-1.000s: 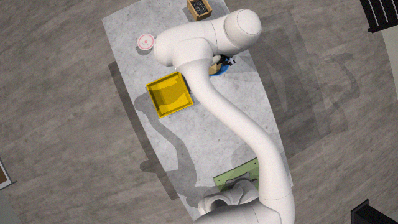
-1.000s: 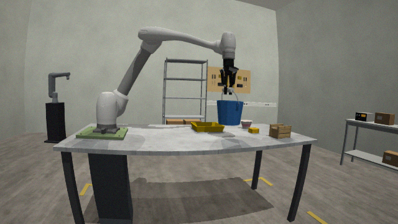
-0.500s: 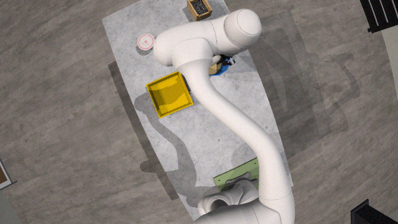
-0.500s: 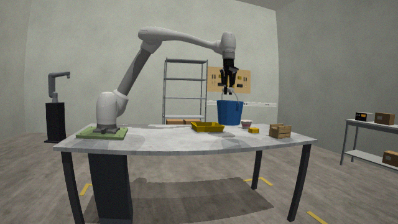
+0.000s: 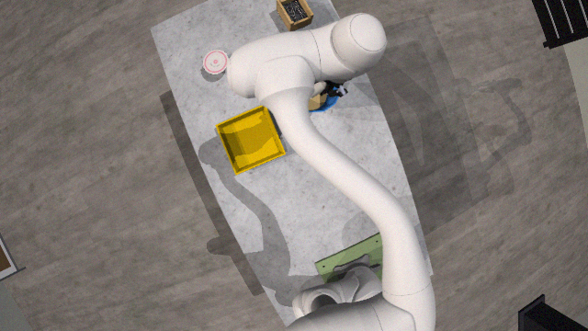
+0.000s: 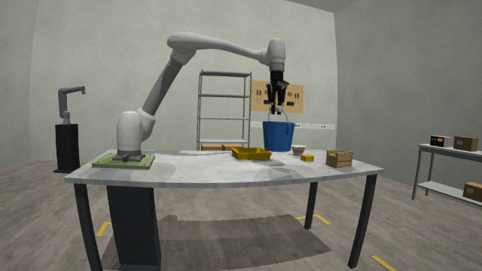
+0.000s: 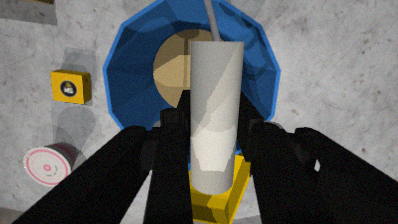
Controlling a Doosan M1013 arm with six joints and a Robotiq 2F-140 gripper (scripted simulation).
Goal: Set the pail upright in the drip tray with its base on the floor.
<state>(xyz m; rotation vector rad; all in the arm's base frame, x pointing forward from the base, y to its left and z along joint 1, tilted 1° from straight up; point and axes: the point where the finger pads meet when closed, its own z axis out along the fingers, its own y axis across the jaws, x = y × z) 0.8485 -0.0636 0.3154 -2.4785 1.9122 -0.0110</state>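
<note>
The pail handle is 30 mm below my hand and 10 mm ahead of it. Also, from my hand: yellow drip tray: 310 mm below, 290 mm to the left, 70 mm behind; pink-and-white bowl: 320 mm to the left, 300 mm ahead, 280 mm below; blue pail: 100 mm below, 10 mm ahead.
</note>
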